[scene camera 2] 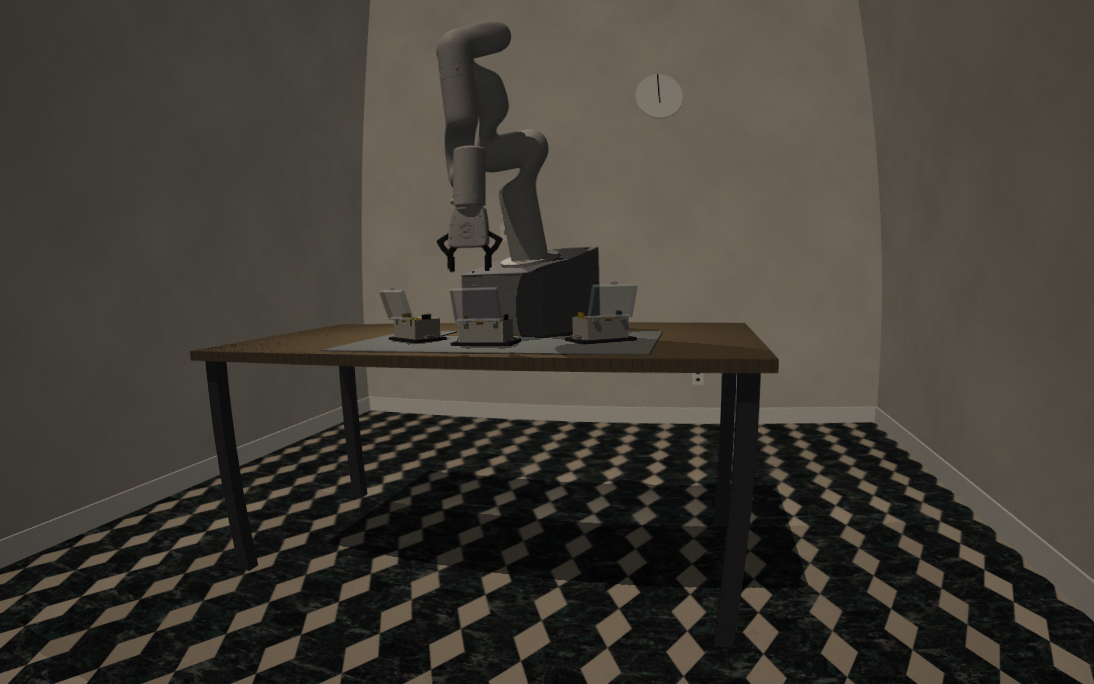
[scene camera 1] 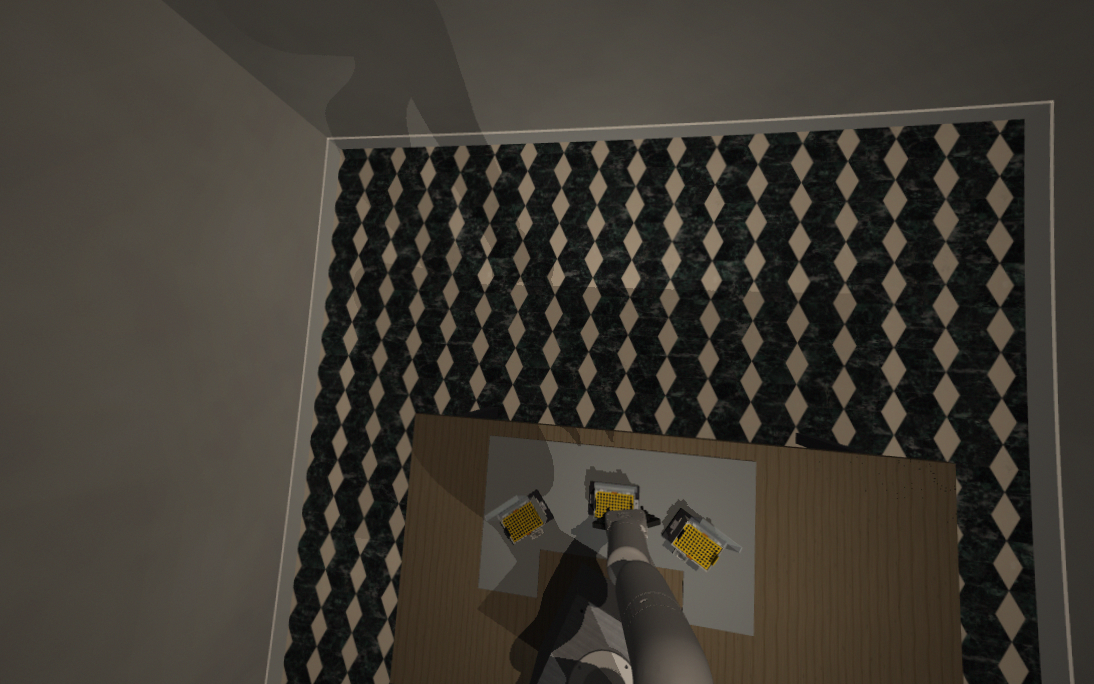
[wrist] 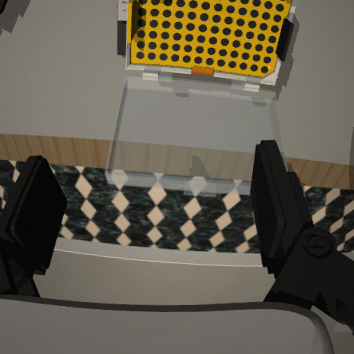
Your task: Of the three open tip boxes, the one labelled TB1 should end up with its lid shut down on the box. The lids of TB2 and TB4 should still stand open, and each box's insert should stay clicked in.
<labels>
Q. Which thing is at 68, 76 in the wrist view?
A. A grey mat.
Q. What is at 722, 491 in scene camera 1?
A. A grey mat.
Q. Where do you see a tip box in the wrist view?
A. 123, 47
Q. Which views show my gripper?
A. Scene camera 2, scene camera 1 and the wrist view: all of them.
</labels>
